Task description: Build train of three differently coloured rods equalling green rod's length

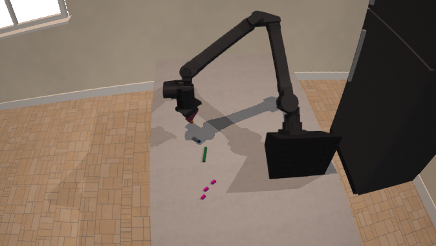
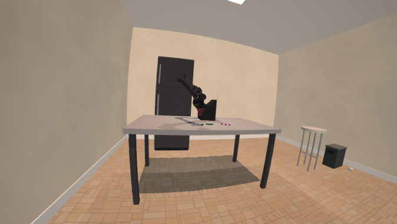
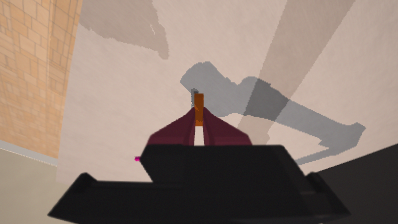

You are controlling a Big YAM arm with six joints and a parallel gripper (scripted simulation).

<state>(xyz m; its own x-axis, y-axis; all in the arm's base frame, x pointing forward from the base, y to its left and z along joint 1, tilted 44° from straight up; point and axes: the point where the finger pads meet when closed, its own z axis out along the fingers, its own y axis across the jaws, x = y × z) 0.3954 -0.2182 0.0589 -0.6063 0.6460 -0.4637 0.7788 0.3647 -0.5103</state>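
My gripper is now 20 mm past the grey rod, 30 mm to the right of it and 100 mm above it. From my hand the other things lie so: blue rod 30 mm behind, 50 mm to the left, 100 mm below; green rod 40 mm behind, 120 mm to the left, 100 mm below; orange rod right at my hand.
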